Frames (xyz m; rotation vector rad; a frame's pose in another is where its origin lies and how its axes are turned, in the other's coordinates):
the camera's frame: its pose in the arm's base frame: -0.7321 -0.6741 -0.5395 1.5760 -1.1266 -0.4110
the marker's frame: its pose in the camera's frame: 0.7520 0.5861 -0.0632 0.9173 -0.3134 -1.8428
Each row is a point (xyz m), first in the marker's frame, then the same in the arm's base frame.
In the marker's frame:
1: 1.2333 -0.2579 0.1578
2: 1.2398 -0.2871 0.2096
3: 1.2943 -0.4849 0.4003
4: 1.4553 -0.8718 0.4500
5: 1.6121 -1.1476 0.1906
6: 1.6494 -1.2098 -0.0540
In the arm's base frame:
1: 0.0489 -0.5027 -0.6099
2: 0.0102 -0.4638 -0.6336
3: -0.1214 -0.2270 -0.7049
4: -0.0944 0.1937 -0.6870
5: 0.1795 0.4522 -0.5254
6: 0.3867 0.4752 -0.3782

